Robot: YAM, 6 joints.
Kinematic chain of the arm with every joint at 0, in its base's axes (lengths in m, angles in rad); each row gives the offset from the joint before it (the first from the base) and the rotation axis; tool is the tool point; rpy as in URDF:
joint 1: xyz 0 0 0.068 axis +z
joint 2: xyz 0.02 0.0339 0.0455 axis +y
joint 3: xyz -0.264 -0.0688 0 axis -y
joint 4: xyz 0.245 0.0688 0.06 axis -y
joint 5: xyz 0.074 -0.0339 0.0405 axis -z
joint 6: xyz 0.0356 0 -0.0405 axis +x
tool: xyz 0 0 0 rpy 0 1.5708 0
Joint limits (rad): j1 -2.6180..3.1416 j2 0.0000..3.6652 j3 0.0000..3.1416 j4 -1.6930..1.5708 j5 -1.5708..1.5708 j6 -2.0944..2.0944
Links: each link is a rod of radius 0.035 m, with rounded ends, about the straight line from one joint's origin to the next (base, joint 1, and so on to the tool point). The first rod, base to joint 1, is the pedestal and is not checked.
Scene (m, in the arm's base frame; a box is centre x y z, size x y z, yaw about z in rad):
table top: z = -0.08
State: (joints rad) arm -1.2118 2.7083 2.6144 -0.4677 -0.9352 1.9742
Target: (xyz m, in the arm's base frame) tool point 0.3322 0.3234 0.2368
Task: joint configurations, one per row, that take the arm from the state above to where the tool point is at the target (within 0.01 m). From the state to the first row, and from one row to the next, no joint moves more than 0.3 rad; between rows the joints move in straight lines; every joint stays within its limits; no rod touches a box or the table.
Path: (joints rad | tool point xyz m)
1: -0.9379 2.6382 2.5228 -0.5407 -0.9513 1.9742 | 0.3644 -0.4477 0.2145
2: -0.6640 2.5681 2.4312 -0.6137 -0.9675 1.9742 | 0.4603 -0.3230 0.2185
3: -0.3901 2.4980 2.3396 -0.6867 -0.9836 1.9742 | 0.5151 -0.1798 0.2224
4: -0.1163 2.4279 2.2479 -0.7597 -0.9997 1.9742 | 0.5263 -0.0313 0.2262
5: 0.1576 2.3578 2.1563 -0.8327 -1.0159 1.9742 | 0.4954 0.1094 0.2299
6: 0.4315 2.2877 2.0647 -0.9057 -1.0320 1.9742 | 0.4279 0.2307 0.2335
7: 0.7054 2.2176 1.9731 -0.9787 -1.0481 1.9742 | 0.3322 0.3234 0.2368

